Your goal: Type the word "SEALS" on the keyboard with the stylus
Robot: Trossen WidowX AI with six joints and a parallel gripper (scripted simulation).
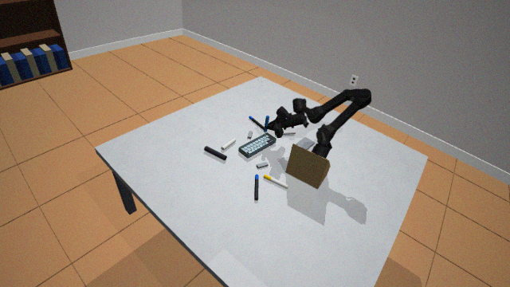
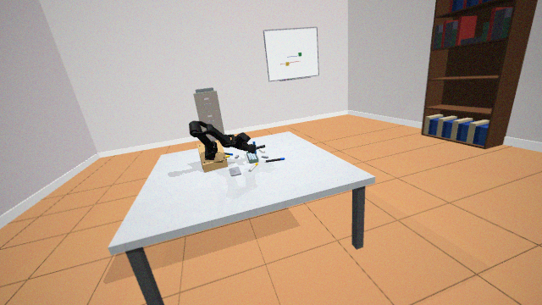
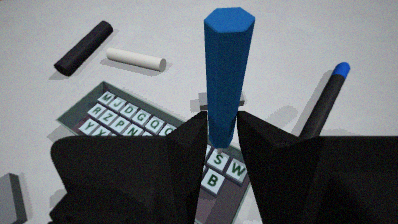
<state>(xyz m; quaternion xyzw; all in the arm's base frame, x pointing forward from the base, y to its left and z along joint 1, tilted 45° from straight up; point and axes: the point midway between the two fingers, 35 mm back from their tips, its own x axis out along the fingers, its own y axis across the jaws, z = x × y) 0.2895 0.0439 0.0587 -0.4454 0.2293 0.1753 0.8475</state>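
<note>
Right now the b key is 70 mm below my gripper tip and 20 mm behind it. Also, from my gripper tip: blue stylus (20 mm below); then white cylinder (190 mm to the left, 80 mm below, 70 mm ahead); then grey block (160 mm behind, 140 mm to the right, 80 mm below).
</note>
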